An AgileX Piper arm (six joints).
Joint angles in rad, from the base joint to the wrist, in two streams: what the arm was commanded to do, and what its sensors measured. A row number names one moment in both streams.
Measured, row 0:
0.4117, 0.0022, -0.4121, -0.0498, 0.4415, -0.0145
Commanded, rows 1 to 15:
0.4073, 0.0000, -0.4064, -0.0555, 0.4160, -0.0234
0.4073, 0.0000, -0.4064, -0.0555, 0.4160, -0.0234
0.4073, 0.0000, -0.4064, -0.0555, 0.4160, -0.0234
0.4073, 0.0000, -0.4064, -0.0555, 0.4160, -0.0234
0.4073, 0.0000, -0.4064, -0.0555, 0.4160, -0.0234
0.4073, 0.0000, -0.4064, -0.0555, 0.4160, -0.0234
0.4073, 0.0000, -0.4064, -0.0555, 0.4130, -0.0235
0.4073, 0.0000, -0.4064, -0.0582, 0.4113, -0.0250
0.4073, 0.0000, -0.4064, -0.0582, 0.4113, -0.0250
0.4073, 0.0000, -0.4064, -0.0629, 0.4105, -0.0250
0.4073, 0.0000, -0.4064, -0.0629, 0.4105, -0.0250
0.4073, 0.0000, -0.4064, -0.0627, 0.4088, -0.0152
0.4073, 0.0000, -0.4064, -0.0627, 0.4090, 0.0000
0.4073, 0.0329, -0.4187, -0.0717, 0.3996, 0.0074
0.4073, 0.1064, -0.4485, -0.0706, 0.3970, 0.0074
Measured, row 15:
0.4117, 0.0022, -0.4120, -0.0536, 0.4222, -0.0056
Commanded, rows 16 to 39:
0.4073, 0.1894, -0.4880, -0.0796, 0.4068, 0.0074
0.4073, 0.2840, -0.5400, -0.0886, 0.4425, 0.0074
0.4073, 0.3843, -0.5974, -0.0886, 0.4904, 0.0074
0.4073, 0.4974, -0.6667, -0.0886, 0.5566, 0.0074
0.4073, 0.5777, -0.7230, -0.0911, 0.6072, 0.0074
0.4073, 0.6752, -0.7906, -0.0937, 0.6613, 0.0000
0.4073, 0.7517, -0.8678, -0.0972, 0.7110, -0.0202
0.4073, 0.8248, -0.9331, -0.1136, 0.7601, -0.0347
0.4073, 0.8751, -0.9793, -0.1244, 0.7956, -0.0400
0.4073, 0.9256, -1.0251, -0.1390, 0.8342, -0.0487
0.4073, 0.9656, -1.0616, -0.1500, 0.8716, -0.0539
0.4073, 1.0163, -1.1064, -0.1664, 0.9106, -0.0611
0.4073, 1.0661, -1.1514, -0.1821, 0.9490, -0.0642
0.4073, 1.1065, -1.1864, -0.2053, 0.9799, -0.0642
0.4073, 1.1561, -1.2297, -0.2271, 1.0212, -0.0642
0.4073, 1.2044, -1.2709, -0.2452, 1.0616, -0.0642
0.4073, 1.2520, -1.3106, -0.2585, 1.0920, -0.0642
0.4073, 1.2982, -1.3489, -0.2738, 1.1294, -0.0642
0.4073, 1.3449, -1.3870, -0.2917, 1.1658, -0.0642
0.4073, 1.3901, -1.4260, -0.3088, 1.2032, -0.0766
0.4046, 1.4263, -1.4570, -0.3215, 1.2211, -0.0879
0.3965, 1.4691, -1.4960, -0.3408, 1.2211, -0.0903
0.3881, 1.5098, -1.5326, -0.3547, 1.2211, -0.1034
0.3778, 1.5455, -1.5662, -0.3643, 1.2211, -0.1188
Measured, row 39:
0.4071, 1.4092, -1.4423, -0.3055, 1.1914, -0.0730
